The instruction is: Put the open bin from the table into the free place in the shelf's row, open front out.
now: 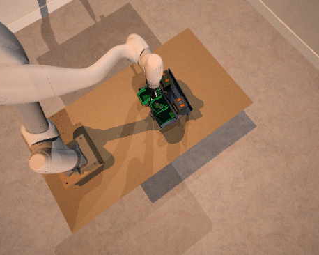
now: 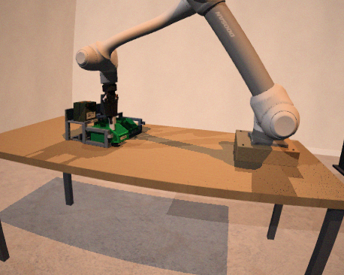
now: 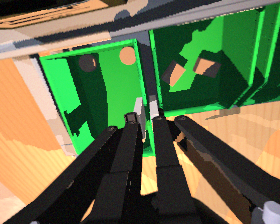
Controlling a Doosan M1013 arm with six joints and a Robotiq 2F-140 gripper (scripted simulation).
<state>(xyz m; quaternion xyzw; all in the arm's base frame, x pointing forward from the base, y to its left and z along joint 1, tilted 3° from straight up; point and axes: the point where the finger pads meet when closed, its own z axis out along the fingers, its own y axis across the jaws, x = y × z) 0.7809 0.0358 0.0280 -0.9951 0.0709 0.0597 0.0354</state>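
The shelf lip is 6 cm behind my hand, 6 cm to the right of it and 8 cm below it.
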